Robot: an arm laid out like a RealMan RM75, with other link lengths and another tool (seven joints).
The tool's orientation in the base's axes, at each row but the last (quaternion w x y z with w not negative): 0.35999 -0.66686 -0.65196 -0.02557; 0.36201 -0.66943 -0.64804 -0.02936; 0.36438 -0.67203 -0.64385 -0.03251; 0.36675 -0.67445 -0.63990 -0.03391; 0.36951 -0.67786 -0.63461 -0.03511; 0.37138 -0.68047 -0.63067 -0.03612
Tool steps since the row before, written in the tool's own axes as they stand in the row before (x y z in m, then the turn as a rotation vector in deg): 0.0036 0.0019 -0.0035 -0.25 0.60 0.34; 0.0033 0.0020 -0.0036 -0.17 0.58 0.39; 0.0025 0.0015 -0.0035 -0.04 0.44 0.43; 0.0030 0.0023 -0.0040 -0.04 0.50 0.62; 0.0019 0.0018 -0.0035 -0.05 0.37 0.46; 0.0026 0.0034 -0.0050 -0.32 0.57 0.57
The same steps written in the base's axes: 0.0037 0.0015 0.0036 0.35 0.03 -0.65; 0.0038 0.0011 0.0034 0.32 0.12 -0.63; 0.0032 0.0004 0.0032 0.20 0.24 -0.53; 0.0043 0.0006 0.0034 0.17 0.34 -0.70; 0.0034 -0.0002 0.0027 0.12 0.24 -0.53; 0.0056 -0.0004 0.0034 0.20 0.09 -0.84
